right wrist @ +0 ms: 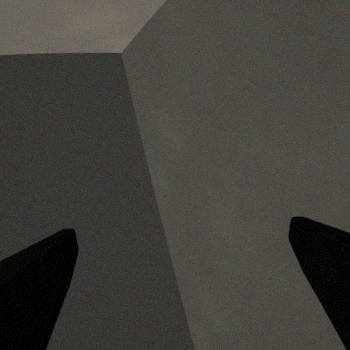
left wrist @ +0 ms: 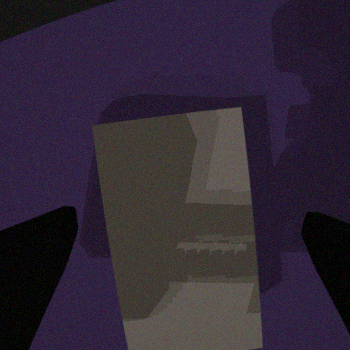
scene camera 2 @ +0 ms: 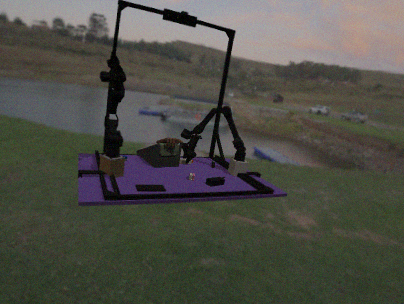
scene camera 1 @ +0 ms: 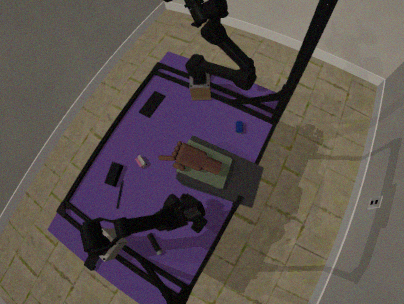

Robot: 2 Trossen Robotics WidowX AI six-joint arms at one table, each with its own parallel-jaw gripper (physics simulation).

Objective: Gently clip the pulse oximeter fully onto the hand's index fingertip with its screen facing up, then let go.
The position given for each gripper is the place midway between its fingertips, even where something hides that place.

Observation:
The left gripper [left wrist: 192,221] is open, with nothing in its grasp. The right gripper [right wrist: 184,234] is open, holding nothing. Also in view: a dark grey plate [left wrist: 23,23].

